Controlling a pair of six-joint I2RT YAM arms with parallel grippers.
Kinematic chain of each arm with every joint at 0, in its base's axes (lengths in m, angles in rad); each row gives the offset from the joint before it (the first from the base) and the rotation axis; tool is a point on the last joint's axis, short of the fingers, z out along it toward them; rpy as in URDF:
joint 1: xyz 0 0 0.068 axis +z
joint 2: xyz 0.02 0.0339 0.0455 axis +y
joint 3: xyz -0.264 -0.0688 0 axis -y
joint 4: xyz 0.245 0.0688 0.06 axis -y
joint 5: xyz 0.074 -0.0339 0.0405 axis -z
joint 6: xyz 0.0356 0 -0.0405 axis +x
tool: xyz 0 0 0 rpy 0 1.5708 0
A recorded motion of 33 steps. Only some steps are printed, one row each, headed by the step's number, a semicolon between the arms.
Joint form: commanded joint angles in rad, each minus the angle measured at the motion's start. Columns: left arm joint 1, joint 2, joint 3, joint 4, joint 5, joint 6; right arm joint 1, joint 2, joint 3, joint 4, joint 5, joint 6.
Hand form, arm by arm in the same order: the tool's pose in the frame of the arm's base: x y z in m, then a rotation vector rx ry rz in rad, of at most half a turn. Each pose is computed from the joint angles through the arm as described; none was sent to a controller.
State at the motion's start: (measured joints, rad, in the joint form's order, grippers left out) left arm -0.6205 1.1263 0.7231 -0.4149 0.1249 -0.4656; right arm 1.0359 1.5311 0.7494 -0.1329 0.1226 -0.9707
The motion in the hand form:
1: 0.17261 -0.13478 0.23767 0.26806 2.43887 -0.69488; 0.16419 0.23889 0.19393 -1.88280 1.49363 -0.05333
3: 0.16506 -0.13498 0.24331 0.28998 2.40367 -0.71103; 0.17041 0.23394 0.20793 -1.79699 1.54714 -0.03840
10: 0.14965 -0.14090 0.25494 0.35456 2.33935 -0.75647; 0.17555 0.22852 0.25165 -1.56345 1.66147 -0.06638
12: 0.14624 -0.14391 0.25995 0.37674 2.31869 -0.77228; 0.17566 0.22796 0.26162 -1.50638 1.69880 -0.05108
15: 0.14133 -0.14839 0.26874 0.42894 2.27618 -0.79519; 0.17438 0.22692 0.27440 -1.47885 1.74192 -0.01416
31: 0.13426 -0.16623 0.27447 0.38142 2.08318 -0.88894; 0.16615 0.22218 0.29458 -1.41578 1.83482 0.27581
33: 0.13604 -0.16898 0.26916 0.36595 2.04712 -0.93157; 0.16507 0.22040 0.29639 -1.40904 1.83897 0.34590
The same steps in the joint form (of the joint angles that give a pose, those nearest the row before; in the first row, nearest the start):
1: -0.0193 -0.0680 -0.0214 -0.0058 0.0181 -0.0152; -0.0560 -0.0935 0.0405 -0.0559 -0.0304 0.1149
3: -0.0428 -0.1085 -0.0283 -0.0054 0.0080 -0.0161; -0.0833 -0.1247 0.0641 -0.0786 -0.0304 0.1661
10: -0.1155 -0.1675 -0.0275 -0.0025 -0.0133 -0.0228; -0.0972 -0.1951 0.1616 -0.1672 0.0640 0.3152
12: -0.1385 -0.1758 -0.0175 -0.0012 -0.0187 -0.0232; -0.0971 -0.2052 0.1911 -0.1980 0.0767 0.3676
15: -0.1714 -0.1873 0.0008 0.0038 -0.0217 -0.0065; -0.0972 -0.2146 0.2397 -0.2694 0.0642 0.4178
31: -0.2708 -0.1983 -0.0547 0.2469 -0.1242 -0.0639; -0.1070 -0.2539 0.2937 -0.3639 -0.1212 0.5846
33: -0.2707 -0.1897 -0.0900 0.3346 -0.1139 -0.0792; -0.1146 -0.2644 0.2907 -0.3629 -0.1743 0.6078

